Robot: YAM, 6 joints.
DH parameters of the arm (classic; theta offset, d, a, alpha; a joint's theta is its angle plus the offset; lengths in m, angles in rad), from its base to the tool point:
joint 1: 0 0.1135 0.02 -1.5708
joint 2: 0 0 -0.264 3.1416
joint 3: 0.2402 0 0.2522 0
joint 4: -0.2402 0 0.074 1.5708
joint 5: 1.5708 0 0 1.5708
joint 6: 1.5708 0.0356 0 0
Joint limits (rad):
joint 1: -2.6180..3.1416
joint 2: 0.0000..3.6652
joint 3: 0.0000..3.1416
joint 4: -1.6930..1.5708
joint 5: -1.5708..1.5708
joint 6: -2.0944..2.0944
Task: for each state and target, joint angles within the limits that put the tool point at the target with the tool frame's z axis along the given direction. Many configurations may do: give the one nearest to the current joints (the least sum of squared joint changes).
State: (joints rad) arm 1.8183 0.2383 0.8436 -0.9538 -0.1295 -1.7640
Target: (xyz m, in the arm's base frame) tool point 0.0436 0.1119 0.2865 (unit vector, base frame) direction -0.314 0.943 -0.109
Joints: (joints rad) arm 0.9605 0.4493 0.5135 -0.2461 -0.9238 -1.7640
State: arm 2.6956 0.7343 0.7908 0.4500 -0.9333 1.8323
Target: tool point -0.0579 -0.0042 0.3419 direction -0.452 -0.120 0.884
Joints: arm 3.1399 0.2533 0.2733 1.0783 -0.1211 1.8323
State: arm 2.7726 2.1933 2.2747 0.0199 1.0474 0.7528
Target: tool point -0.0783 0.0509 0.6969 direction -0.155 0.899 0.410
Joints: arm 2.8875 1.4969 2.7295 -0.4040 0.9810 0.7528
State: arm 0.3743 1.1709 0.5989 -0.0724 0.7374 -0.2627
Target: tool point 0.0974 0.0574 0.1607 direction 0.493 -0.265 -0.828
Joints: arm 0.6970 0.8074 0.3988 -0.9162 0.5468 -0.2627
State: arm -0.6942 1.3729 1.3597 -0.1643 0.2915 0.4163
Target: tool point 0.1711 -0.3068 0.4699 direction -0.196 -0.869 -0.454
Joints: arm -0.9976 1.7662 2.1986 -1.0616 0.6894 0.4163
